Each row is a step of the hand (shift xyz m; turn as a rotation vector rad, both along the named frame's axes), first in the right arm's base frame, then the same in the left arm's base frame.
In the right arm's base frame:
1: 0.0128 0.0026 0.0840 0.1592 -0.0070 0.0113
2: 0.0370 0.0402 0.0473 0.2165 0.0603 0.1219
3: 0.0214 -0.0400 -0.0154 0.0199 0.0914 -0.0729
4: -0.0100 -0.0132 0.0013 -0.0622 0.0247 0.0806
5: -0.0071 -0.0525 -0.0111 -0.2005 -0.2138 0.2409
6: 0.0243 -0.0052 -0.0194 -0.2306 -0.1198 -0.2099
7: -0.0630 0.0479 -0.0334 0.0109 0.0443 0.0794
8: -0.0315 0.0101 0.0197 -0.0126 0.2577 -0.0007
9: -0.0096 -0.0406 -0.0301 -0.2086 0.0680 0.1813
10: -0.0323 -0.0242 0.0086 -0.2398 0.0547 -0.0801
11: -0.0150 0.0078 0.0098 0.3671 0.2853 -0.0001
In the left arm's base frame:
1: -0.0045 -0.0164 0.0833 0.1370 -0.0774 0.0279
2: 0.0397 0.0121 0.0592 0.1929 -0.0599 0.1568
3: 0.0061 -0.0424 -0.0215 0.0694 0.0837 -0.0474
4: -0.0145 -0.0075 -0.0029 -0.0618 0.0364 0.0763
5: -0.0253 -0.0417 -0.0235 -0.3139 -0.1397 0.1610
6: 0.0235 -0.0122 -0.0171 -0.2117 0.0271 -0.2570
7: -0.0301 0.0751 -0.0287 0.0115 0.0221 0.0881
8: -0.0280 0.0196 0.0177 0.0928 0.2340 0.0564
9: -0.0189 -0.0271 -0.0394 -0.1954 0.1229 0.1665
10: -0.0403 -0.0087 -0.0009 -0.1757 0.1655 -0.0929
11: -0.0122 0.0119 0.0095 0.4427 0.0929 0.1075

